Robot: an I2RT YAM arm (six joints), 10 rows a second.
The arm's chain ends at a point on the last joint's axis. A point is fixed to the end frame.
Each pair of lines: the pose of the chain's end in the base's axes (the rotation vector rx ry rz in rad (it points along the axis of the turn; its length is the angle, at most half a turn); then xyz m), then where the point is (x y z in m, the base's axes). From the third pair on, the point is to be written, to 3 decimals.
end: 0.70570 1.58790 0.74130 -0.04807 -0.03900 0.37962
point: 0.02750 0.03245 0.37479
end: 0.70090 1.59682 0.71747 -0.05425 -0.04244 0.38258
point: 0.02181 0.02832 0.37577
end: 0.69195 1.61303 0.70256 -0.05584 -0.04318 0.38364
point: 0.020 0.028 0.375
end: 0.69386 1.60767 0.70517 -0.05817 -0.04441 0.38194
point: 0.018 0.026 0.374
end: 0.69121 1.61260 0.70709 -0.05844 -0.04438 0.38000
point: 0.017 0.027 0.371
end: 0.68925 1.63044 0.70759 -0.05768 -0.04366 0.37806
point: 0.017 0.028 0.368
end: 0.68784 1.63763 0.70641 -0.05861 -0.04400 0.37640
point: 0.016 0.028 0.366
